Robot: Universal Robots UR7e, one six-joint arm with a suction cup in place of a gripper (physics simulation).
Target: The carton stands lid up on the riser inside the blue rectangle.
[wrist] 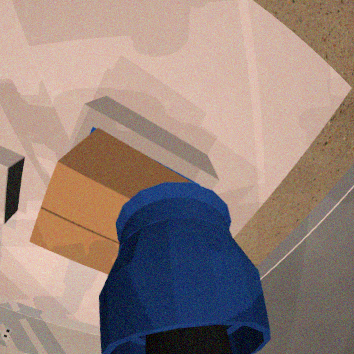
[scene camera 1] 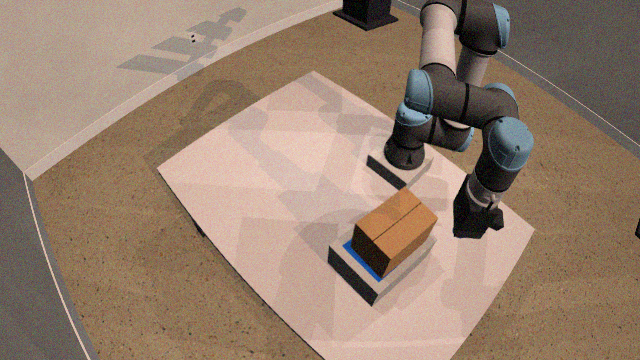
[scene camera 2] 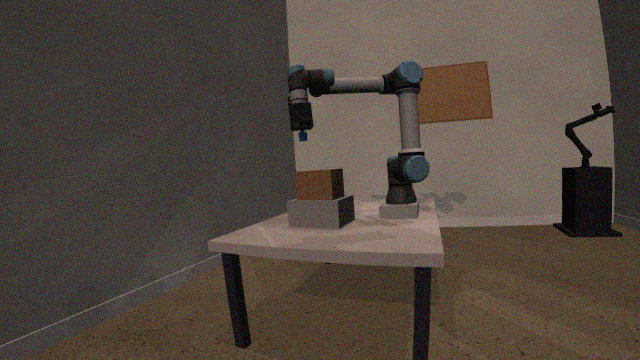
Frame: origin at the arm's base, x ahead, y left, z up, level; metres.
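Where they show: hand, its tool point: (wrist: 174,231) (scene camera 2: 303,140); arm's base, origin of its link: (scene camera 1: 404,153) (scene camera 2: 401,202).
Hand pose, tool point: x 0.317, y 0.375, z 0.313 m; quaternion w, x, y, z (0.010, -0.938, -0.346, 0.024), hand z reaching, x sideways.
Note:
Things, the pixels of their top centre, and the offset from my tool point. Level surfaces: height alone.
- brown carton, centre of its top: (wrist: 112,240) (scene camera 1: 398,220) (scene camera 2: 319,170) dx +0.012, dy -0.149, dz -0.127 m
- grey riser, centre of its top: (wrist: 129,190) (scene camera 1: 385,242) (scene camera 2: 321,197) dx +0.016, dy -0.159, dz -0.257 m
- blue rectangle, centre of its top: (wrist: 129,190) (scene camera 1: 385,242) dx +0.016, dy -0.159, dz -0.257 m
- pale table, height of its surface: dz -0.377 m
The brown carton (scene camera 1: 410,230) (scene camera 2: 317,185) (wrist: 90,190) stands upright on the grey riser (scene camera 1: 352,275) (scene camera 2: 312,214) (wrist: 150,127), its face with the dark seam up. The blue rectangle (scene camera 1: 361,259) (wrist: 177,172) shows as a strip along one short side of the carton and a thin line along a long side; the rest is hidden under or behind the carton. My suction cup (scene camera 2: 303,136) (wrist: 173,200) is off and empty. It hangs above the carton's height, apart from it. In scene camera 1 the cup is hidden behind the black tool body.
The pale table (scene camera 1: 280,165) (scene camera 2: 390,242) carries the riser and my arm's base block (scene camera 1: 386,171) (scene camera 2: 398,210). A second, black arm stands on a black pedestal (scene camera 2: 586,200) away from the table. An orange-brown board (scene camera 2: 457,92) hangs on the back wall.

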